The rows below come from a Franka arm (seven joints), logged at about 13 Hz.
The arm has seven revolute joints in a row. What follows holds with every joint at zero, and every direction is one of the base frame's.
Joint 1 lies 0.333 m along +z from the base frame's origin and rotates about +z.
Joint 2 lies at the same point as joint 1 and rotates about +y.
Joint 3 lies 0.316 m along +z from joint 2 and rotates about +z.
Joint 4 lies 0.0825 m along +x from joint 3 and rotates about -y.
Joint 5 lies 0.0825 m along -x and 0.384 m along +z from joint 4 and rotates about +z.
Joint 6 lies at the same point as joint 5 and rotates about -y.
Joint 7 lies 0.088 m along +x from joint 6 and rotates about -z.
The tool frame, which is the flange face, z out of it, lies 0.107 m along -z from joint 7; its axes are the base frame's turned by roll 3.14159, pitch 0 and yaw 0 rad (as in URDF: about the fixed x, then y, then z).
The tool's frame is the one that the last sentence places.
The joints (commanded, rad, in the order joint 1, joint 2, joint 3, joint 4, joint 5, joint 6, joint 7), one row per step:
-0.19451 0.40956 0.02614 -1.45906 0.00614 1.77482 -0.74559
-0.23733 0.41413 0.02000 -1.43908 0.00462 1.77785 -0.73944
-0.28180 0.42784 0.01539 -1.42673 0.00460 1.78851 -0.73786
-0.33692 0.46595 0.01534 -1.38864 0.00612 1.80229 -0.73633
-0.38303 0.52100 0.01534 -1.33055 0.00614 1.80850 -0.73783
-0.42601 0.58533 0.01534 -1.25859 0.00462 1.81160 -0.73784
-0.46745 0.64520 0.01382 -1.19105 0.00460 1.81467 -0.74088
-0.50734 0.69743 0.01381 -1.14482 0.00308 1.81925 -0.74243
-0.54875 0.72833 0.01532 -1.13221 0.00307 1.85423 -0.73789
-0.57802 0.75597 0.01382 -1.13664 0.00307 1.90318 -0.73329
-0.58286 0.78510 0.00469 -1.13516 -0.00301 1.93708 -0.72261
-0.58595 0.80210 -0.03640 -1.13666 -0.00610 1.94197 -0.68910
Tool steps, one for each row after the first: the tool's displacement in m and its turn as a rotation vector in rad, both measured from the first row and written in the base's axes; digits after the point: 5 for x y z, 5 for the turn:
-0.00264 -0.03263 0.00653 -0.00780 -0.01712 -0.05437
-0.00619 -0.06553 0.00392 -0.01199 -0.02557 -0.10483
-0.00665 -0.10491 -0.00300 -0.01423 -0.03903 -0.16241
-0.00424 -0.14023 -0.01328 -0.01676 -0.04791 -0.20755
-0.00143 -0.17501 -0.02458 -0.02146 -0.05772 -0.25069
-0.00197 -0.20925 -0.03562 -0.02603 -0.06759 -0.29091
-0.00682 -0.24032 -0.05173 -0.02773 -0.06553 -0.32926
-0.01567 -0.27009 -0.06576 -0.03387 -0.08111 -0.37461
-0.02300 -0.29248 -0.08440 -0.04210 -0.09613 -0.41003
-0.02432 -0.30234 -0.10279 -0.05638 -0.09728 -0.42966
-0.03786 -0.32277 -0.11574 -0.08483 -0.07167 -0.49199

